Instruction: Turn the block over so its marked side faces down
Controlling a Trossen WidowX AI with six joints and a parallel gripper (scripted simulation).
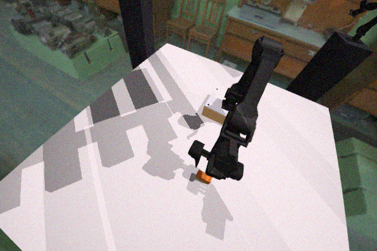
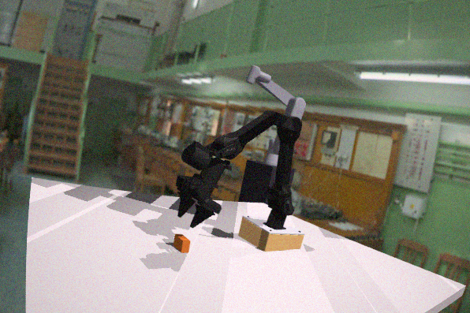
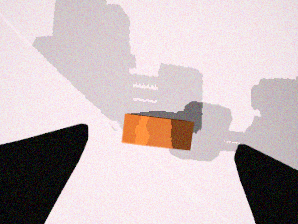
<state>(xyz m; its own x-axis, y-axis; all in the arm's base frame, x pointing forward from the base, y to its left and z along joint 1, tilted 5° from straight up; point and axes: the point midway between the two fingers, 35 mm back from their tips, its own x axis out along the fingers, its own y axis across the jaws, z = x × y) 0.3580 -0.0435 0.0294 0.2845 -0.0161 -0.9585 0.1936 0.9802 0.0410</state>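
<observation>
Right now my gripper tip is 7 cm above the orange block and 1 cm past it.
</observation>
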